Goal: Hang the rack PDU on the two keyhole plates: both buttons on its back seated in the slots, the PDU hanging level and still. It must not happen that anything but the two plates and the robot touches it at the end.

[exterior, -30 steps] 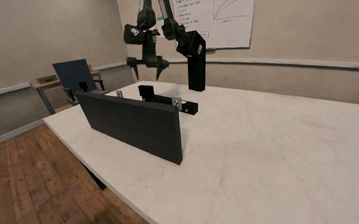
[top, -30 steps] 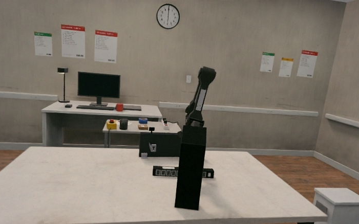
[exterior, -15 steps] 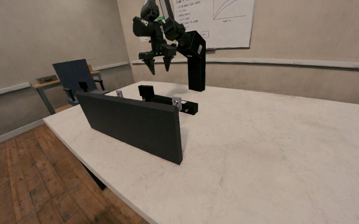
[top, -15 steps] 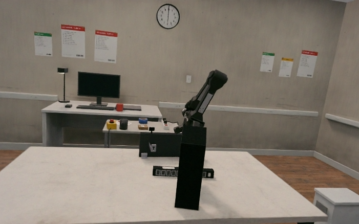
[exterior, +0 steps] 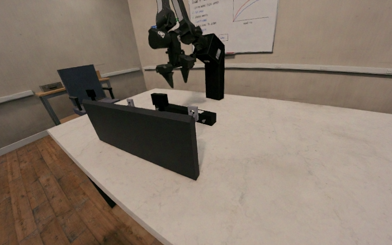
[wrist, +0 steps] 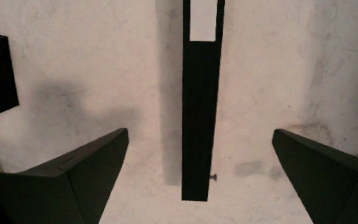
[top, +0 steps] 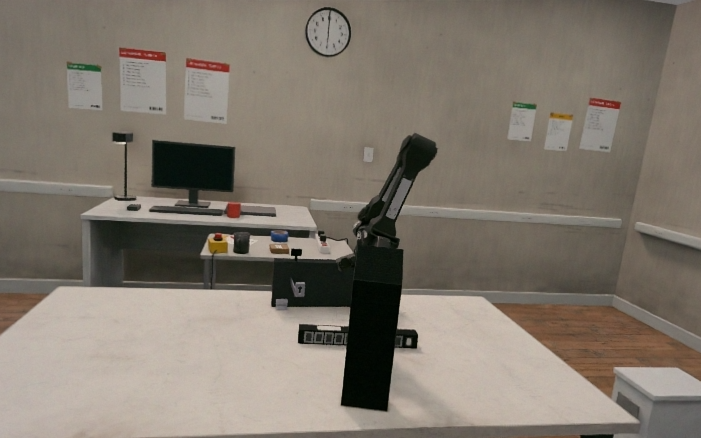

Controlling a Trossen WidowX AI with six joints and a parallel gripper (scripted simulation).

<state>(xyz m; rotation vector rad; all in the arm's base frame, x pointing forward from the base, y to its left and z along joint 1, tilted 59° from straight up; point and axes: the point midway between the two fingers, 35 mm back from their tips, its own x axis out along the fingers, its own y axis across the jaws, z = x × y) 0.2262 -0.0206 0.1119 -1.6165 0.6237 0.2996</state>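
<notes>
The rack PDU lies 15 cm below my hand and 2 cm to the right of it. The rest, counted from my hand: dark upright panel (30 cm ahead, 10 cm below, 4 cm to the right).
</notes>
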